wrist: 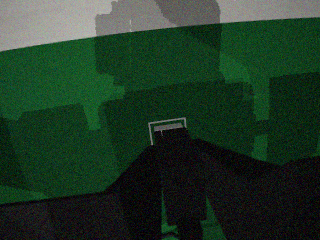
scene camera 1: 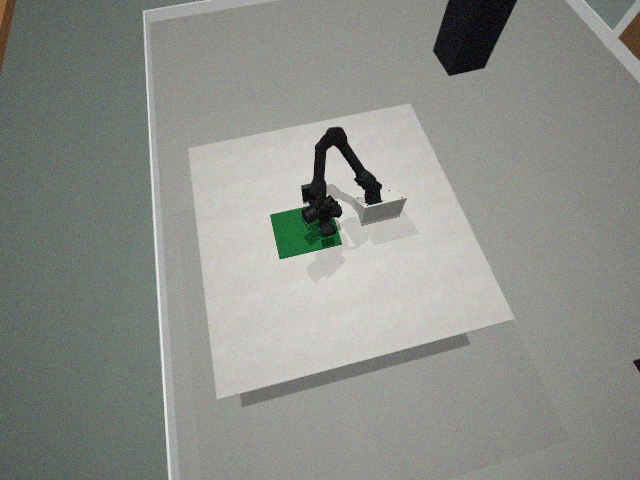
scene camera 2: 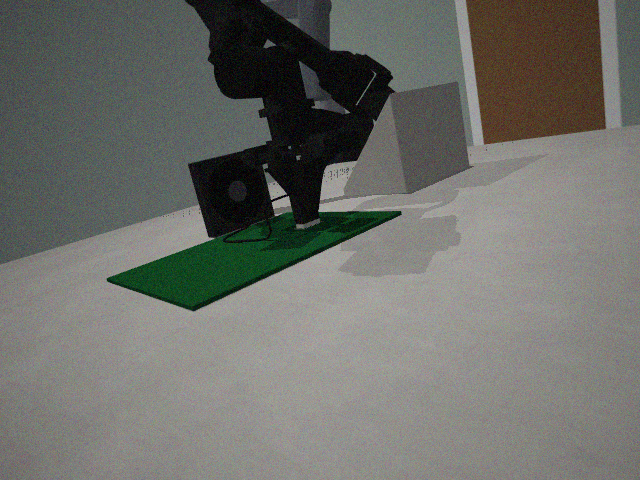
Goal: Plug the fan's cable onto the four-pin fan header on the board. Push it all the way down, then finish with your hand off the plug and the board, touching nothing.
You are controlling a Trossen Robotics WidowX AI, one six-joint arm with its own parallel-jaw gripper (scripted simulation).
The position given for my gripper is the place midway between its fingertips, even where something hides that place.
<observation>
I see my gripper [scene camera 2: 310, 211], a black fan [scene camera 2: 227, 193] and a green board [scene camera 2: 195, 277].
My gripper is seen too in the wrist view [wrist: 174, 150]. The green board also shows in the wrist view [wrist: 82, 107] and in scene camera 1 [scene camera 1: 292, 236].
</observation>
